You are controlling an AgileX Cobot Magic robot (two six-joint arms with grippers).
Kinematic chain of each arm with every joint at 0, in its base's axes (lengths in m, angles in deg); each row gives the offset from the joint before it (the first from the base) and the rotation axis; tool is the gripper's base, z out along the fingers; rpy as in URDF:
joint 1: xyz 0 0 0.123 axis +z
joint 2: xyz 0 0 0 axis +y
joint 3: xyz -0.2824 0 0.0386 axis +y
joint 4: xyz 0.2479 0 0.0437 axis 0.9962 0 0.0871
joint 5: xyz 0 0 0 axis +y
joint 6: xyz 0.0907 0 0.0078 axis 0.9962 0 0.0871
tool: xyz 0 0 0 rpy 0 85 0
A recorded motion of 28 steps. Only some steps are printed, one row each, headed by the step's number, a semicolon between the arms.
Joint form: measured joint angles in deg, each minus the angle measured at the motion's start. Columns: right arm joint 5, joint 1, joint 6, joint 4, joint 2, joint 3; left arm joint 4, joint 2, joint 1, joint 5, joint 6, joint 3.
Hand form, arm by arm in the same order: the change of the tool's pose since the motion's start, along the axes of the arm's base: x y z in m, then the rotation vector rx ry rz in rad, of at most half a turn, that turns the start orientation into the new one. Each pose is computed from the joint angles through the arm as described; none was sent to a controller.
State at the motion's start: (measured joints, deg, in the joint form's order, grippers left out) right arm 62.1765 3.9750 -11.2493 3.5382 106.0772 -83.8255; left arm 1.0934 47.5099 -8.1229 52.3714 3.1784 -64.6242
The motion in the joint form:
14: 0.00 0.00 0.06 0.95 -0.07 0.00; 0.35 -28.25 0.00 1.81 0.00 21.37
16: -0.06 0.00 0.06 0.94 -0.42 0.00; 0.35 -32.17 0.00 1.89 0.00 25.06
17: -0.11 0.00 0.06 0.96 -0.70 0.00; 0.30 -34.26 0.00 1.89 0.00 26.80
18: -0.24 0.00 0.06 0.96 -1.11 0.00; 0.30 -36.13 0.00 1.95 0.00 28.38
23: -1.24 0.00 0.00 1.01 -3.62 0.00; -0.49 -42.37 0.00 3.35 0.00 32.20
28: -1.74 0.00 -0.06 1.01 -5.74 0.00; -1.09 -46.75 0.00 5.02 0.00 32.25
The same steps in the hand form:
14: -0.0002 0.0013 0.0006 0.0161 0.0000 -0.0059; -0.1021 0.0151 -0.0716 -0.0073 -0.0883 0.0033
16: -0.0008 0.0013 0.0029 0.0164 -0.0072 -0.0059; -0.1107 0.0163 -0.0882 -0.0077 -0.0909 0.0033
17: -0.0014 0.0012 0.0047 0.0171 -0.0129 -0.0060; -0.1152 0.0169 -0.0960 -0.0094 -0.0969 0.0029
18: -0.0020 0.0012 0.0075 0.0178 -0.0223 -0.0061; -0.1190 0.0174 -0.1034 -0.0100 -0.1008 0.0030
23: -0.0063 0.0009 0.0242 0.0224 -0.0834 -0.0062; -0.1331 0.0184 -0.1232 -0.0247 -0.1167 -0.0031
28: -0.0111 0.0005 0.0381 0.0253 -0.1291 -0.0054; -0.1476 0.0197 -0.1260 -0.0402 -0.1614 -0.0086

